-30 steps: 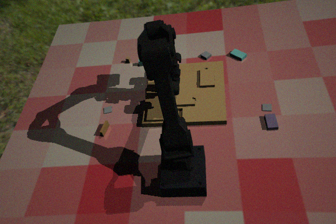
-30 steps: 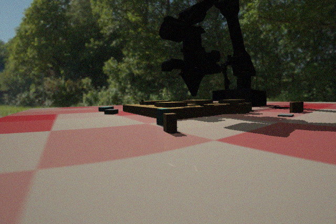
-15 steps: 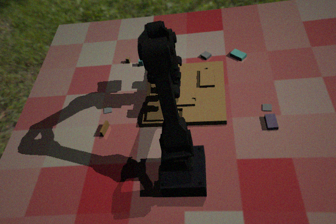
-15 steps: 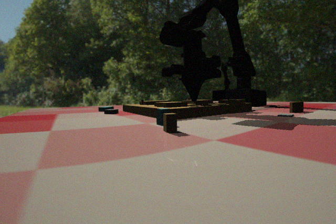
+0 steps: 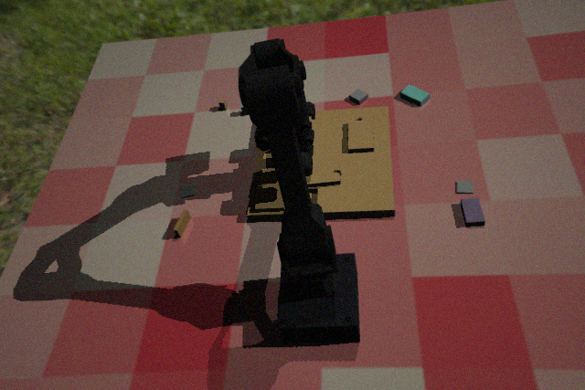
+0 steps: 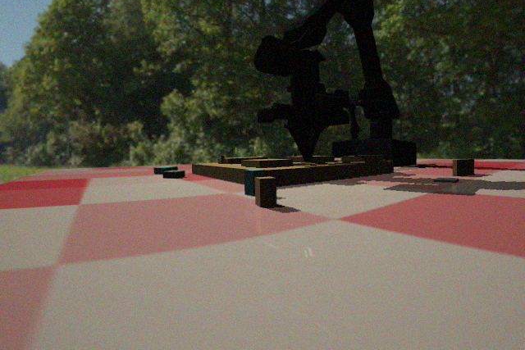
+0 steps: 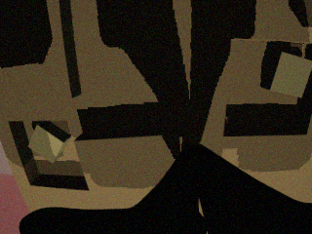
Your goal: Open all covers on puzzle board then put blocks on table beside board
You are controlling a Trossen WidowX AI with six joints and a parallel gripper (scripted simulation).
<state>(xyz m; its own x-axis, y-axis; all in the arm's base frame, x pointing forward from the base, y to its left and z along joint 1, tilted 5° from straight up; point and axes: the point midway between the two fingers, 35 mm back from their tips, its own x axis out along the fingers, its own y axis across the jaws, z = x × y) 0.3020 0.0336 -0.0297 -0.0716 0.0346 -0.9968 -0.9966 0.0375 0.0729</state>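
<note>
Now: the tan puzzle board 30 mm to the right of my gripper tip and 10 mm ahead of it. Round my gripper tip: brown slab (250 mm to the left, 120 mm behind, 10 mm below); then teal cube (210 mm ahead, 150 mm to the left, 10 mm below); then purple block (320 mm to the right, 140 mm behind, 20 mm below).
</note>
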